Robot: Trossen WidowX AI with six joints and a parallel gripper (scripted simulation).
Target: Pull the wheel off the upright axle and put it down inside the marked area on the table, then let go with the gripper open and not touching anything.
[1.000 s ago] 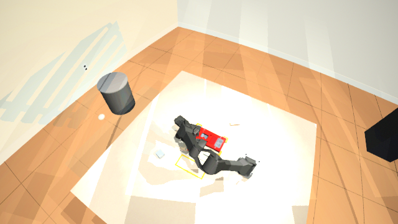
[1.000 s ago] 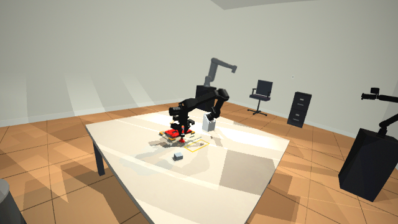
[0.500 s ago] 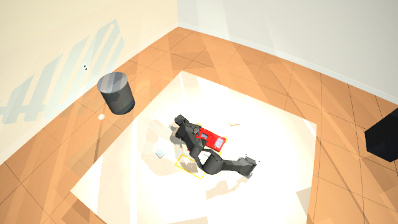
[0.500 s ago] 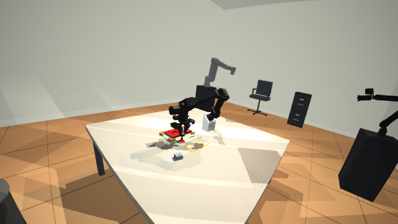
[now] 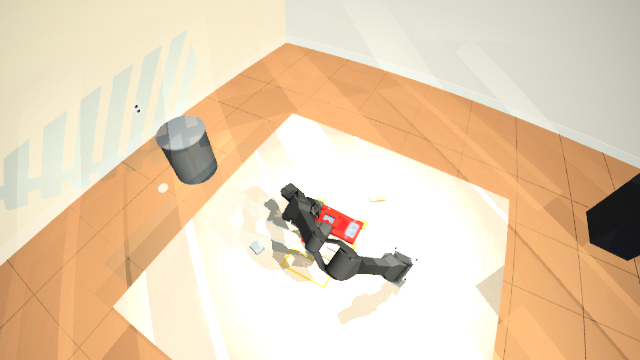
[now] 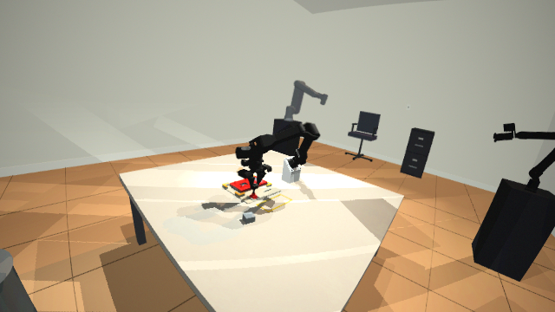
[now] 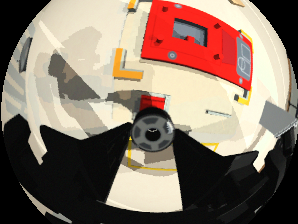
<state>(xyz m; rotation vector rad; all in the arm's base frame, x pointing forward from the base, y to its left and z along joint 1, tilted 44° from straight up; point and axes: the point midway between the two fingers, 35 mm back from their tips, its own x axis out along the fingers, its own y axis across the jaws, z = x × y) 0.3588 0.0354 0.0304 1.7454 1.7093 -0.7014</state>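
Right now the pale hub is 30 mm below my gripper tip.
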